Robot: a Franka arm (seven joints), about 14 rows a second.
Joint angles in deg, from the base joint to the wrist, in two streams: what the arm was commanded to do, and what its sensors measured. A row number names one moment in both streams.
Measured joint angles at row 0:
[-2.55, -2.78, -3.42, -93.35, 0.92, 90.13, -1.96]
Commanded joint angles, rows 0 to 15:
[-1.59, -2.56, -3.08, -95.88, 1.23, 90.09, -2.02]
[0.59, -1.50, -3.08, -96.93, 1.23, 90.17, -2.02]
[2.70, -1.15, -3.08, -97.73, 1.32, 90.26, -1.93]
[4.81, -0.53, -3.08, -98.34, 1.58, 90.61, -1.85]
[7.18, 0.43, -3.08, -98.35, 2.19, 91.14, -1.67]
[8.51, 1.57, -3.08, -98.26, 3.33, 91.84, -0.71]
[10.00, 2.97, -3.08, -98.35, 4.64, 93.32, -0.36]
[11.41, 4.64, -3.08, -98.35, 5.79, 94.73, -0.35]
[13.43, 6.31, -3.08, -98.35, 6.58, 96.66, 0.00]
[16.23, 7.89, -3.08, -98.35, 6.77, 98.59, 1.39]
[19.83, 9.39, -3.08, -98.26, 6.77, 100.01, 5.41]
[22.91, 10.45, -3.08, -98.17, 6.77, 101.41, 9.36]
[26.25, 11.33, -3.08, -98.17, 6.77, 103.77, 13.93]
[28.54, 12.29, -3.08, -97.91, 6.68, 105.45, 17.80]
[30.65, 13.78, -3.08, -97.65, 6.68, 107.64, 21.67]
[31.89, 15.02, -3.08, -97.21, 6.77, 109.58, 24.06]
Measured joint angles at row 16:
[29.67, 13.28, -2.33, -98.25, 6.39, 107.35, 19.37]
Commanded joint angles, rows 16 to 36:
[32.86, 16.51, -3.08, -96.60, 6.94, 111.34, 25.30]
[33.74, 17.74, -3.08, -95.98, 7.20, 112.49, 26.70]
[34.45, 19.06, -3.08, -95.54, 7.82, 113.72, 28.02]
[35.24, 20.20, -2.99, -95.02, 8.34, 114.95, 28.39]
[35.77, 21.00, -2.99, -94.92, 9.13, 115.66, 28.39]
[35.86, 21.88, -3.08, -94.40, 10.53, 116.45, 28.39]
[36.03, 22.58, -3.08, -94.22, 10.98, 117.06, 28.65]
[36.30, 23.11, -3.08, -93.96, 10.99, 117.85, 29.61]
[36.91, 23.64, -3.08, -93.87, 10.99, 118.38, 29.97]
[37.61, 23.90, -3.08, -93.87, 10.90, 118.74, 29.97]
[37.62, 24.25, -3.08, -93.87, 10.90, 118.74, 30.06]
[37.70, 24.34, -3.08, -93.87, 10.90, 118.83, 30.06]
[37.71, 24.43, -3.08, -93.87, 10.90, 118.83, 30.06]
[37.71, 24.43, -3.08, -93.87, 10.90, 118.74, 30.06]
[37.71, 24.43, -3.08, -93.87, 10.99, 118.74, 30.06]
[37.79, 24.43, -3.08, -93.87, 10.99, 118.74, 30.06]
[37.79, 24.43, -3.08, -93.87, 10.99, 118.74, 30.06]
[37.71, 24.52, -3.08, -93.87, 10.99, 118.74, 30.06]
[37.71, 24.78, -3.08, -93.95, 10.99, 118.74, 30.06]
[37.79, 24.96, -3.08, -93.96, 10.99, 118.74, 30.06]
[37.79, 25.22, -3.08, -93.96, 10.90, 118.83, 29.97]
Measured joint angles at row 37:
[37.23, 24.31, -2.57, -94.47, 9.94, 118.77, 29.38]
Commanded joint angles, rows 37 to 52:
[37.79, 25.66, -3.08, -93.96, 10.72, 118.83, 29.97]
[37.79, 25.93, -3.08, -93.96, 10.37, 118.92, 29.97]
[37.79, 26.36, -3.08, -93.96, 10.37, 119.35, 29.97]
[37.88, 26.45, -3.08, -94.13, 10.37, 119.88, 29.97]
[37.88, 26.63, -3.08, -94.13, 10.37, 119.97, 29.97]
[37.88, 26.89, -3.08, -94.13, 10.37, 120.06, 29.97]
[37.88, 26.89, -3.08, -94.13, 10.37, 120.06, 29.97]
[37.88, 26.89, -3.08, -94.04, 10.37, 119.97, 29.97]
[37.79, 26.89, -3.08, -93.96, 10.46, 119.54, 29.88]
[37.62, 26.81, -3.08, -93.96, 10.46, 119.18, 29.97]
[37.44, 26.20, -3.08, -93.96, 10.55, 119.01, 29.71]
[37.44, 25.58, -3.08, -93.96, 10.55, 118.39, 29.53]
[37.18, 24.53, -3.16, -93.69, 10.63, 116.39, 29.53]
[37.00, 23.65, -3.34, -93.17, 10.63, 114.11, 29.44]
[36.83, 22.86, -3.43, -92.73, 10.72, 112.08, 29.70]
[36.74, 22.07, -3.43, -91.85, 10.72, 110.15, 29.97]
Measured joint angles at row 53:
[37.22, 24.29, -3.24, -92.23, 9.94, 113.84, 29.41]
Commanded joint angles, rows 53 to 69:
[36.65, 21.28, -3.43, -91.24, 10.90, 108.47, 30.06]
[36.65, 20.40, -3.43, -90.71, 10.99, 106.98, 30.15]
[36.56, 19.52, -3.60, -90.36, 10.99, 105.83, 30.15]
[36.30, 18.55, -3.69, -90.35, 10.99, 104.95, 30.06]
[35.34, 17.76, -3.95, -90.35, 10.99, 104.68, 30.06]
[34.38, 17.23, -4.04, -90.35, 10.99, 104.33, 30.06]
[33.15, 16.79, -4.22, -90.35, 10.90, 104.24, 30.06]
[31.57, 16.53, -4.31, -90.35, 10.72, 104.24, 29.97]
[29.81, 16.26, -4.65, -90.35, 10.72, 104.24, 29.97]
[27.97, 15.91, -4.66, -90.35, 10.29, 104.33, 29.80]
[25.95, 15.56, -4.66, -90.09, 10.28, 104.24, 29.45]
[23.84, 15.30, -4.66, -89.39, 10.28, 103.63, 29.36]
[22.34, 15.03, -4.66, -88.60, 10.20, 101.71, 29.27]
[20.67, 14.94, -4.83, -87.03, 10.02, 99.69, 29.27]
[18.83, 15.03, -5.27, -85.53, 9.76, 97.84, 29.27]
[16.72, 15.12, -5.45, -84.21, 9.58, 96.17, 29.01]
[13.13, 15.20, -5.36, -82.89, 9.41, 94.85, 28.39]
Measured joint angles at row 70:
[17.48, 15.68, -6.13, -84.59, 9.79, 97.17, 28.99]
